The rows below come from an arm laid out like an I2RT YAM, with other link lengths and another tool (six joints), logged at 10 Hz.
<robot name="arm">
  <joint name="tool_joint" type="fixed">
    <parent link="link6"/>
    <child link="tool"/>
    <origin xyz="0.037 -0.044 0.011" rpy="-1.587 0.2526 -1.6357"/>
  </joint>
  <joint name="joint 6" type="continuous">
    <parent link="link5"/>
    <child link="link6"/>
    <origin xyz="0.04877 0 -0.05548" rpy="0 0 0"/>
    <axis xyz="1 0 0"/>
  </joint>
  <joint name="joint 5" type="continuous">
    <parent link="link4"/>
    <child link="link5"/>
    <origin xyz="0.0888 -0.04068 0.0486" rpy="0 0 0"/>
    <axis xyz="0 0 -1"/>
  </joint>
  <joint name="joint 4" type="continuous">
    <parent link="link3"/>
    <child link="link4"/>
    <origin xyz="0.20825 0.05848 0.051" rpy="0 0 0"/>
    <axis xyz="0 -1 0"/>
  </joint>
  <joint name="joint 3" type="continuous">
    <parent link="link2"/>
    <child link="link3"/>
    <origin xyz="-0.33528 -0.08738 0" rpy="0 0 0"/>
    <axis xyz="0 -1 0"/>
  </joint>
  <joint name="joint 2" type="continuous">
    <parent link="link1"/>
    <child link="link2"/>
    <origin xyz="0.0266 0.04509 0.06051" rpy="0 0 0"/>
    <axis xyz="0 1 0"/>
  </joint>
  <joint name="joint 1" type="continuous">
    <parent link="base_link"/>
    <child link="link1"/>
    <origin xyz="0 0 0.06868" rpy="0 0 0"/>
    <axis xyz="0 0 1"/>
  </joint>
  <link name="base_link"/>
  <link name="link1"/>
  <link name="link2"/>
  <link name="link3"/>
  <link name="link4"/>
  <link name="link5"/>
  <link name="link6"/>
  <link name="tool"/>
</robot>
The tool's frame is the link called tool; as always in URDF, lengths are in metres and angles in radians. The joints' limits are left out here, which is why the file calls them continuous.
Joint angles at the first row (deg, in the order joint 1, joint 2, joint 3, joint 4, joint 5, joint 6):
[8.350 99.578 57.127 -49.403 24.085 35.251]
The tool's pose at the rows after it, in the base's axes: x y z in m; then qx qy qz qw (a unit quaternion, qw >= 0):
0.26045 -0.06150 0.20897 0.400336 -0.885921 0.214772 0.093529
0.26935 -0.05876 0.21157 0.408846 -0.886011 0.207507 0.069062
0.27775 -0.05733 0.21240 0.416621 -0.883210 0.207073 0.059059
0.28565 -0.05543 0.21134 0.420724 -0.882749 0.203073 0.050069
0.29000 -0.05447 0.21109 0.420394 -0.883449 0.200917 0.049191
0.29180 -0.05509 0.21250 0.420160 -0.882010 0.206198 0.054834
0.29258 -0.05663 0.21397 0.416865 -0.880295 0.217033 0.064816
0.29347 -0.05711 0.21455 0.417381 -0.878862 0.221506 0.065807
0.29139 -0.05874 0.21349 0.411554 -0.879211 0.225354 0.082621
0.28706 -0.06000 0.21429 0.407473 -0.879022 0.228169 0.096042
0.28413 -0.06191 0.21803 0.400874 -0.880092 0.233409 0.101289
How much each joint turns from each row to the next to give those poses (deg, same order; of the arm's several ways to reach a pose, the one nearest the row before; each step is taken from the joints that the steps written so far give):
[0.000 0.441 0.879 0.620 0.437 -0.444]
[0.001 -0.349 1.227 1.230 -1.665 -1.492]
[0.000 0.523 1.145 0.705 -0.441 -1.230]
[-0.001 0.792 1.053 0.706 -0.792 -0.618]
[0.000 0.703 0.971 -0.263 -0.267 0.085]
[0.000 0.439 0.699 -0.698 0.787 -0.001]
[0.000 0.529 0.532 -0.793 1.581 0.350]
[-0.001 0.088 0.088 0.083 0.530 -0.174]
[-0.087 0.789 0.263 -1.400 1.052 0.963]
[0.001 0.091 -0.088 -1.408 0.796 0.796]
[-0.177 -0.351 0.262 -1.140 0.788 0.699]

